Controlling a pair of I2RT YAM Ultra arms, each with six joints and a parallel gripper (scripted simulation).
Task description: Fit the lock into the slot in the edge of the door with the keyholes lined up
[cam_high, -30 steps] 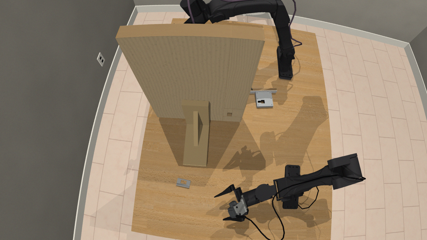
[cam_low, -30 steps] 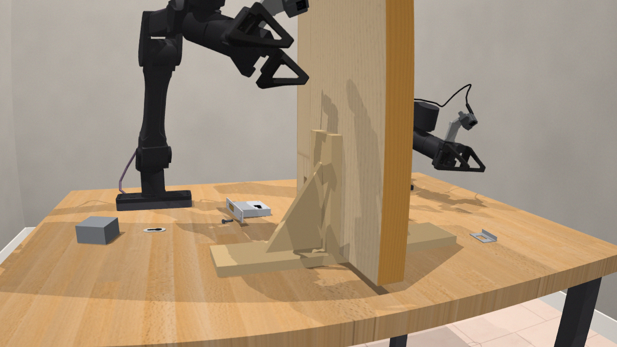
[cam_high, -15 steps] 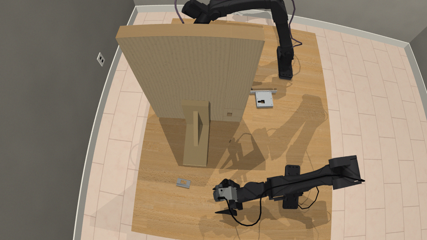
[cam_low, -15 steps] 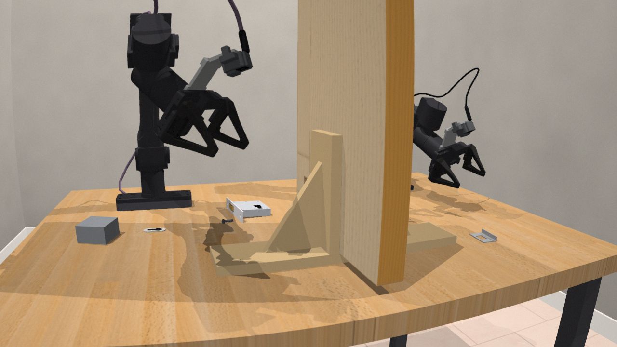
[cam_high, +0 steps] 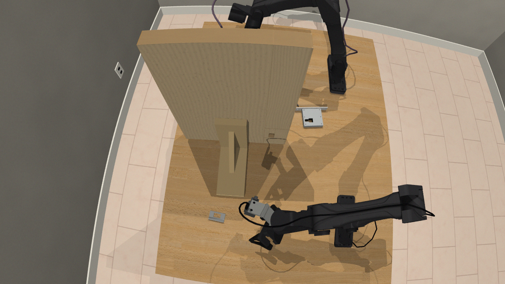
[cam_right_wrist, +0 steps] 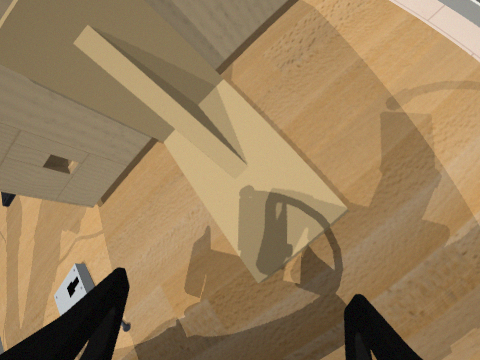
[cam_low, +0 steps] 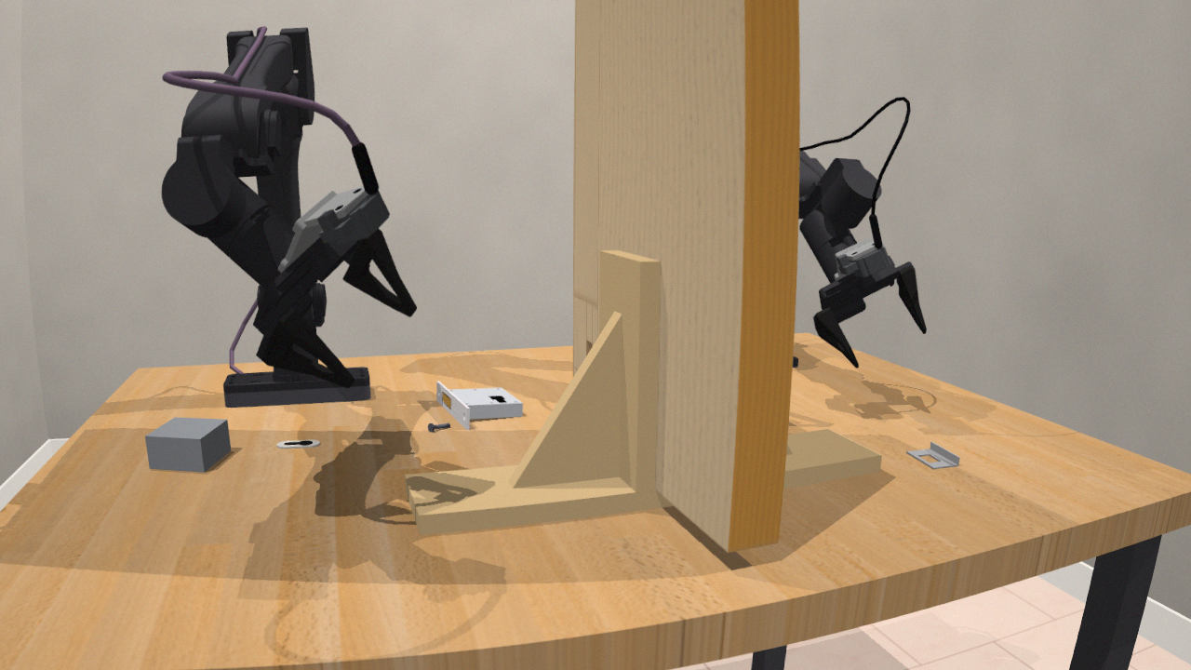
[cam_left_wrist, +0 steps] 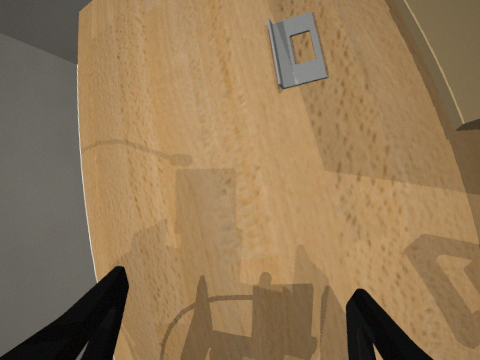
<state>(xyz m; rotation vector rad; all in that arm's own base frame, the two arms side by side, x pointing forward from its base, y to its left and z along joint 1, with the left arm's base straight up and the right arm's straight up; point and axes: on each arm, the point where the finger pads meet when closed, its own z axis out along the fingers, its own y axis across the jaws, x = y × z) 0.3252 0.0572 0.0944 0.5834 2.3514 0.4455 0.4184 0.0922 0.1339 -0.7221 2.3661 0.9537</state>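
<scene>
Now: right hand 29 cm past the silver lock, 15 cm to the right of it and 14 cm above it. Also, from my right hand: grey block: 20 cm to the right, 18 cm behind, 14 cm below; then keyhole cover: 21 cm behind, 15 cm below, 8 cm to the right; then bolt: 23 cm behind, 15 cm below, 8 cm to the left.
</scene>
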